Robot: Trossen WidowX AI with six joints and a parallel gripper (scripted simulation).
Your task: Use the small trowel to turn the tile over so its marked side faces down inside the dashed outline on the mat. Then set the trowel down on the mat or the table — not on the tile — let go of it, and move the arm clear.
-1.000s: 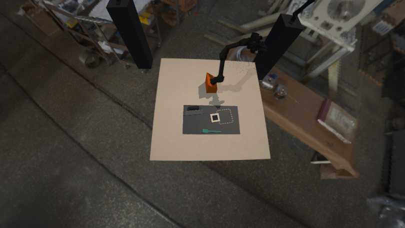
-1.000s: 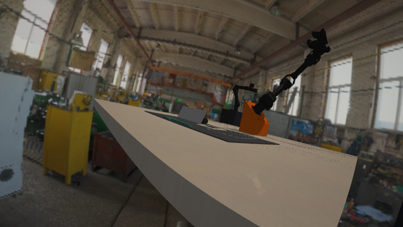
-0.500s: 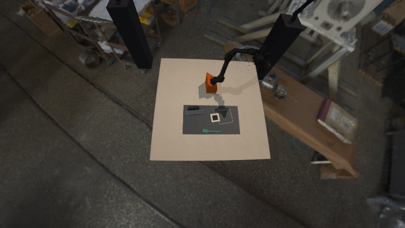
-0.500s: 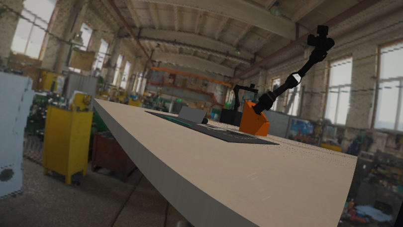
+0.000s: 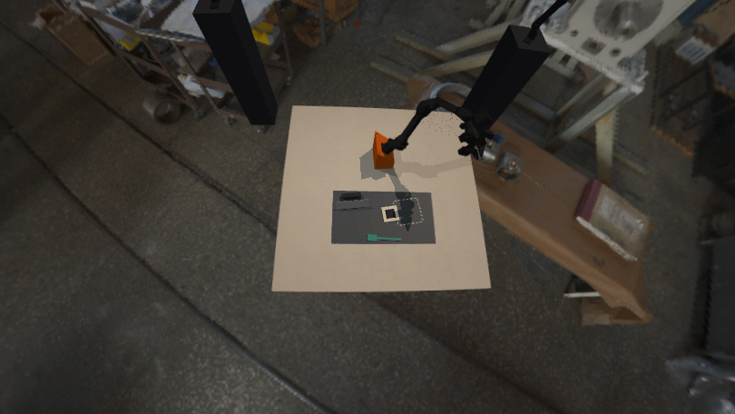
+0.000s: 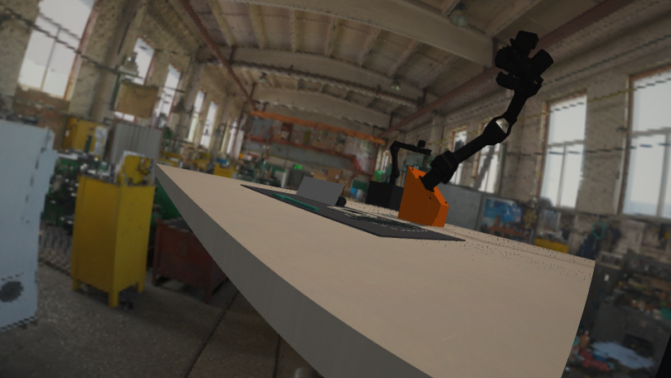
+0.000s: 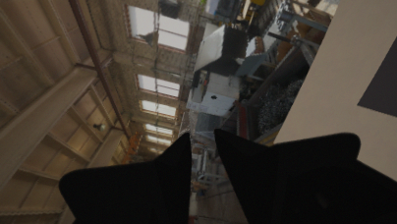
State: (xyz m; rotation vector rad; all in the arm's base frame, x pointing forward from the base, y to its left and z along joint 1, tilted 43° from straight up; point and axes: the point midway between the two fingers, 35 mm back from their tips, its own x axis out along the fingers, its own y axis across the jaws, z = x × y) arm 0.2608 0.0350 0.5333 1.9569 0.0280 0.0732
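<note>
The dark mat lies 130 mm ahead of my gripper tip, 390 mm to the right of it and 550 mm below it. Also, from my gripper tip: tile: 110 mm ahead, 350 mm to the right, 520 mm below.
</note>
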